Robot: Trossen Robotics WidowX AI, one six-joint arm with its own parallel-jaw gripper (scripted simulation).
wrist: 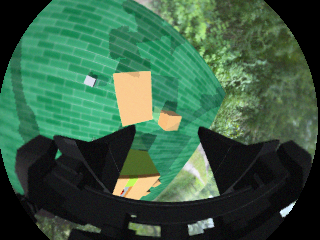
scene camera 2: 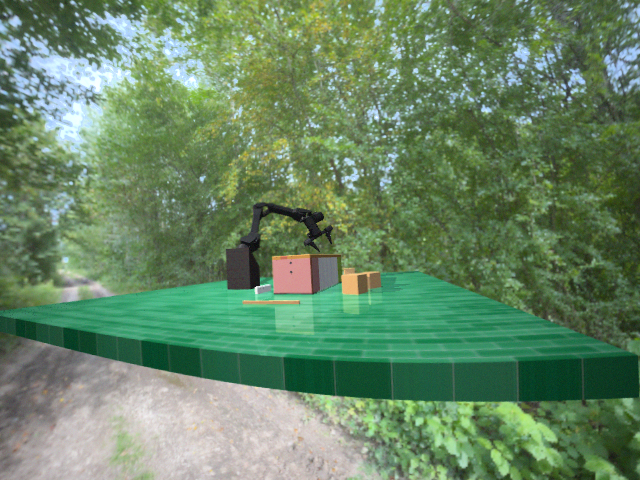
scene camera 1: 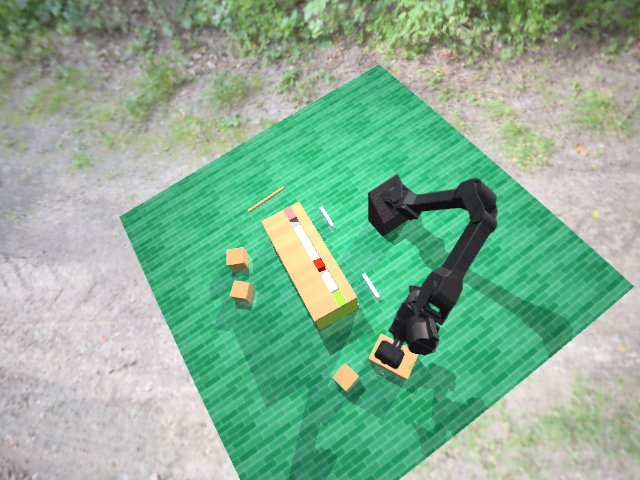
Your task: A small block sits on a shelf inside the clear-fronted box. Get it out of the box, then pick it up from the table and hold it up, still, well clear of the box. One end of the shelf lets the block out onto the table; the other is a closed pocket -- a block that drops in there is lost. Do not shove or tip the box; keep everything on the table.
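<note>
My gripper (scene camera 1: 389,351) is there in the scene, and in the wrist view I find that same gripper (wrist: 167,129) again. There is also a flat tan block (wrist: 133,90).
</note>
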